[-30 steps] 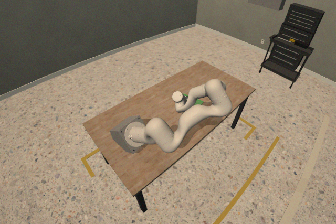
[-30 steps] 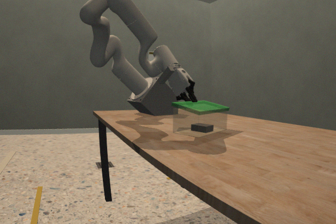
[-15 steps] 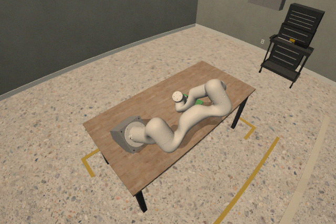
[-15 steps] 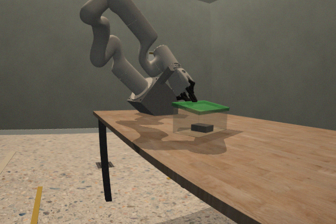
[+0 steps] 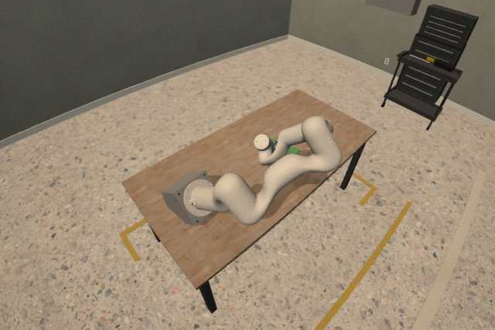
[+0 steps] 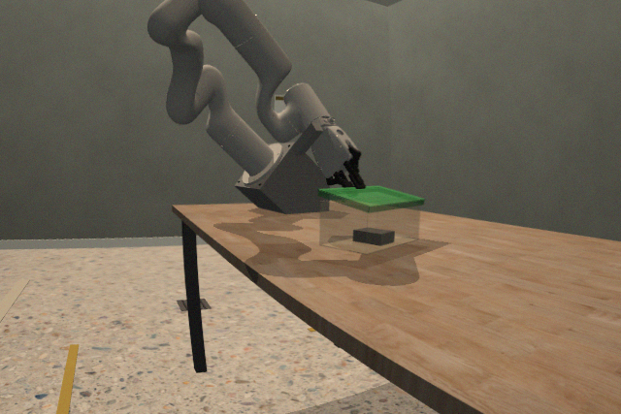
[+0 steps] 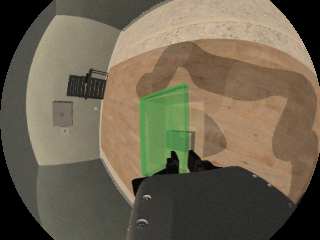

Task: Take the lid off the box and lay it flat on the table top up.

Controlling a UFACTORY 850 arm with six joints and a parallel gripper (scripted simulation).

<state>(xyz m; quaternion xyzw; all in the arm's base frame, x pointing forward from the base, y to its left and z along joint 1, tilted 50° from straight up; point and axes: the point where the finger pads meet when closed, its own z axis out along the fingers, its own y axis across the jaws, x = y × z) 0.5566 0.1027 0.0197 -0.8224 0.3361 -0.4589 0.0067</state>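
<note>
The green lid lies 70 mm ahead of my hand, 20 mm to the left of it and 20 mm below it. The rest, counted from my hand: box: 80 mm below, 70 mm ahead, 10 mm to the left.
</note>
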